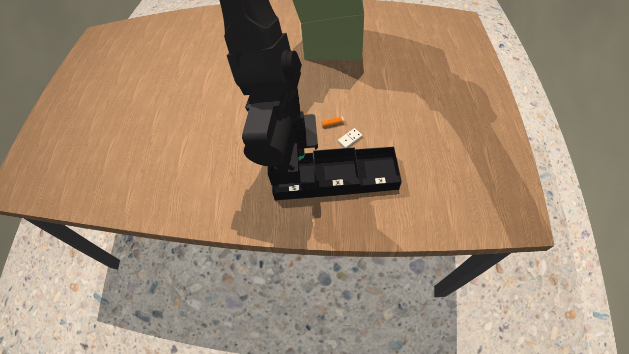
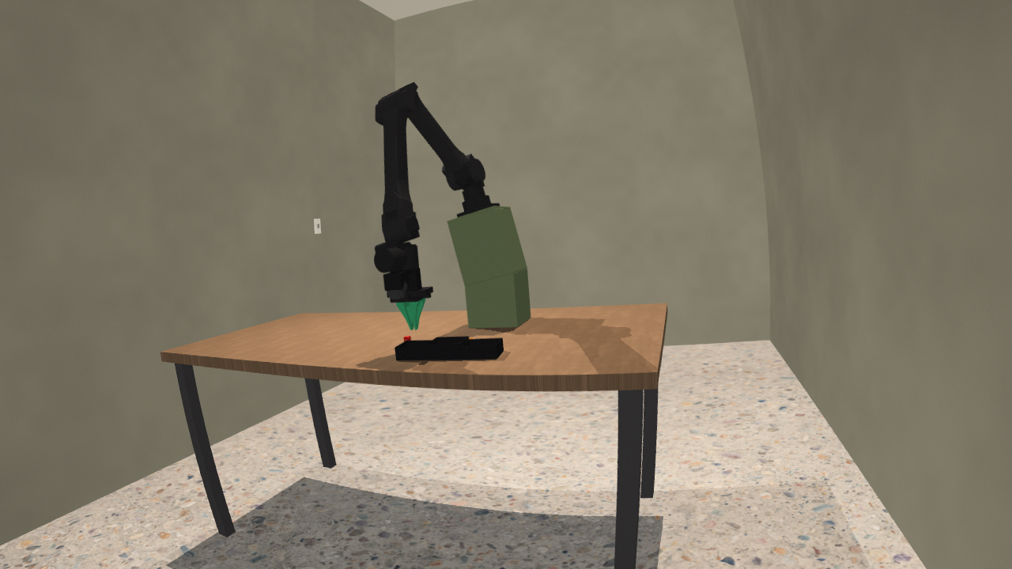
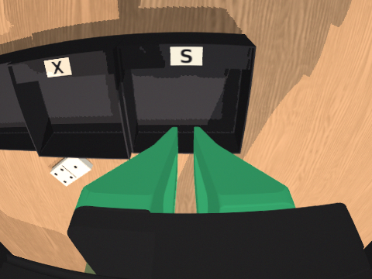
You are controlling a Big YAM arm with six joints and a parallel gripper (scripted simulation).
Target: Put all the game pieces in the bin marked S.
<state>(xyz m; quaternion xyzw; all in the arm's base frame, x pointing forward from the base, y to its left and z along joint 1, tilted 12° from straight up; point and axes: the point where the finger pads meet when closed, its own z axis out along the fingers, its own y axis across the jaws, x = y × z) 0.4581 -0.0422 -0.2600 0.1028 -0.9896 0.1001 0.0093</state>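
Right now the black bin marked S is 2 cm behind my hand, 8 cm to the left of it and 6 cm below it. Also, from my hand: white domino (12 cm behind, 10 cm to the left, 7 cm below); then orange cylinder (17 cm behind, 1 cm to the right, 7 cm below); then grey-white sharpener (9 cm behind, 5 cm to the right, 7 cm below).
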